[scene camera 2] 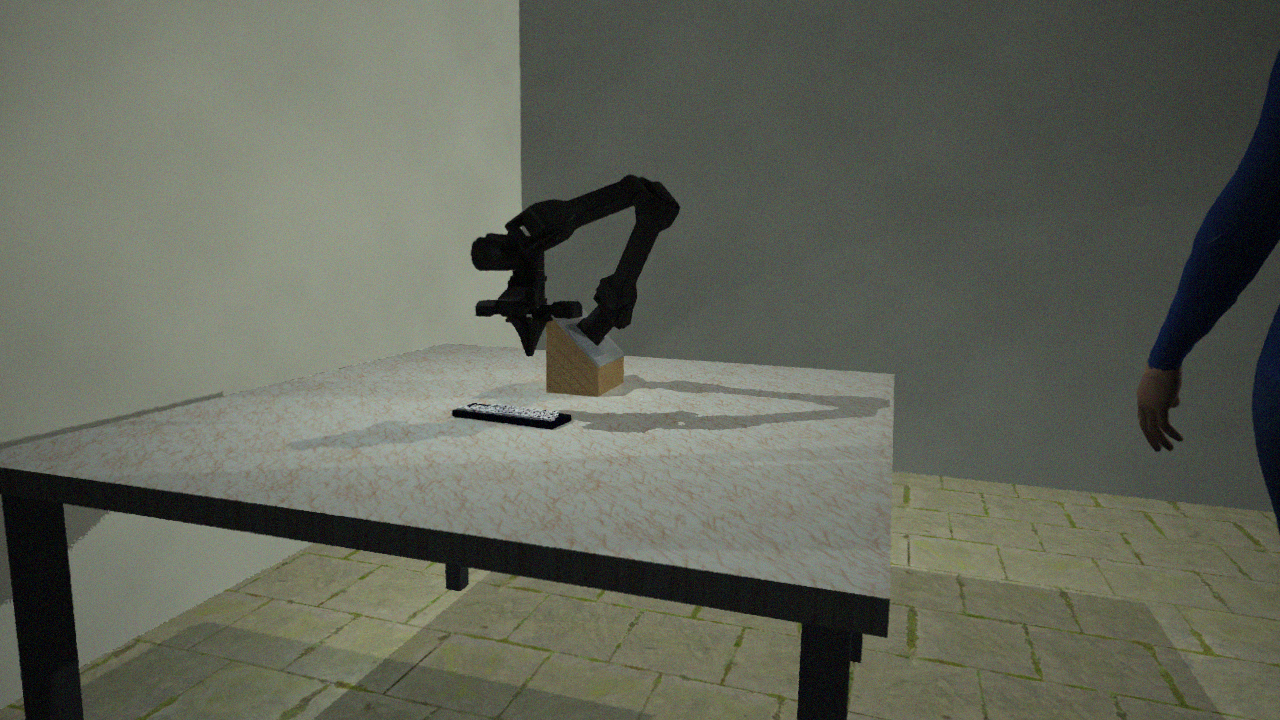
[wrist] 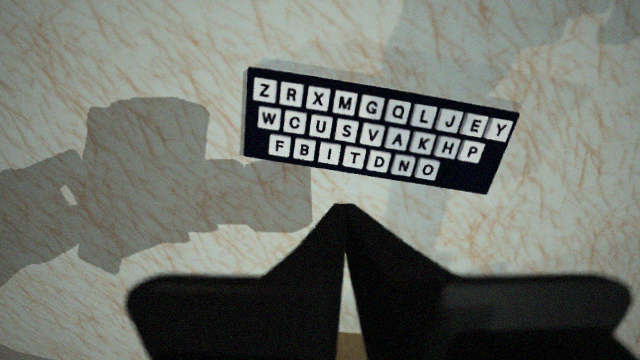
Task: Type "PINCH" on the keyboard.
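Where they show: gripper, between the fingertips: point(scene camera 2: 529, 356) point(wrist: 343, 213); arm's base, origin of its link: point(scene camera 2: 590, 332).
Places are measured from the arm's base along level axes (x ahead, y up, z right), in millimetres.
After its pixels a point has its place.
Note:
A black keyboard point(scene camera 2: 512, 415) @[y -110, x 359, z 55 mm] point(wrist: 462, 177) @[y -111, x 290, z 139 mm] with white letter keys lies flat on the table. In the wrist view its top row reads Z R X M G Q L J E Y, the middle row W C U S V A K H P, the bottom row F B I T D N O. The P key point(wrist: 471, 151) @[y -106, x 314, z 141 mm] is at the right, the I key point(wrist: 329, 153) @[y -106, x 319, z 28 mm], N key point(wrist: 403, 165) @[y -106, x 305, z 87 mm], C key point(wrist: 295, 121) @[y -106, x 346, z 3 mm] and H key point(wrist: 447, 148) @[y -106, x 318, z 122 mm] all show. My gripper point(scene camera 2: 529, 352) @[y -6, x 319, z 35 mm] point(wrist: 343, 213) @[y -6, x 319, z 35 mm] is shut and empty, its tips pointing down above the table, apart from the keyboard.
The arm's base stands on a wooden block point(scene camera 2: 572, 362) @[y -54, x 93, z 15 mm] with a sloped grey top, behind the keyboard. Shadows of the arm fall across the speckled table point(scene camera 2: 716, 501) @[y -124, x 691, z -343 mm]. A person in blue point(scene camera 2: 1226, 232) stands at the right edge of the scene view, away from the table.

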